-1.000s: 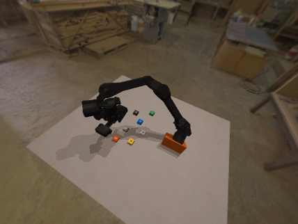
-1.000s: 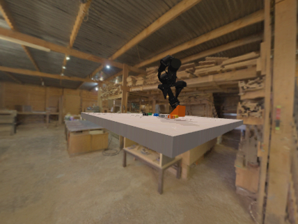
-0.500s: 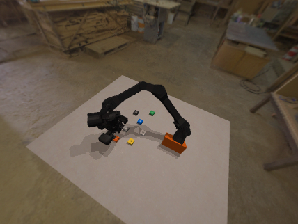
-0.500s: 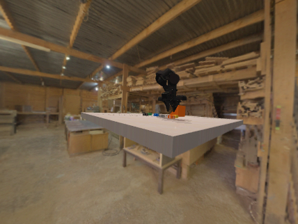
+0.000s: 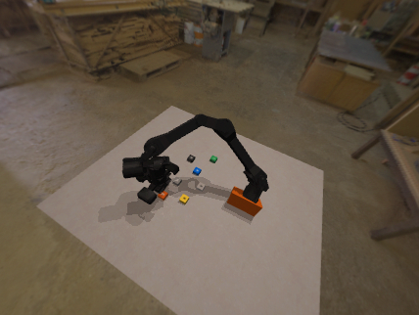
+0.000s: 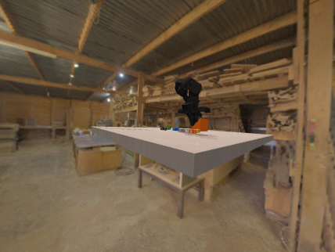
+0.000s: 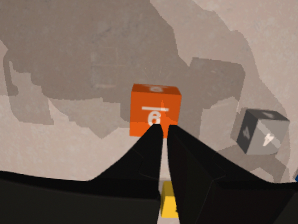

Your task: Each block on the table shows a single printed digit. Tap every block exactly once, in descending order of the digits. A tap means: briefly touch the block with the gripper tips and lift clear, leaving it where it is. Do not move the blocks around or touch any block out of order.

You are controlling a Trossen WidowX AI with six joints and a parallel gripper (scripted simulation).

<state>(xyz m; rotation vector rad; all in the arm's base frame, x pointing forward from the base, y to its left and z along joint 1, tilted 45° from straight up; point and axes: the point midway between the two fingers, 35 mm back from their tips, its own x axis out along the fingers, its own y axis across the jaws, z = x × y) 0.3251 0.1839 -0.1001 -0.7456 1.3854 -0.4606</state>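
The orange block lies 3 cm below my gripper tip. Also, from my gripper tip: white block (14 cm to the right, 11 cm behind, 3 cm below); then yellow block (9 cm behind, 4 cm to the right, 3 cm below); then grey block (9 cm to the right, 3 cm below).
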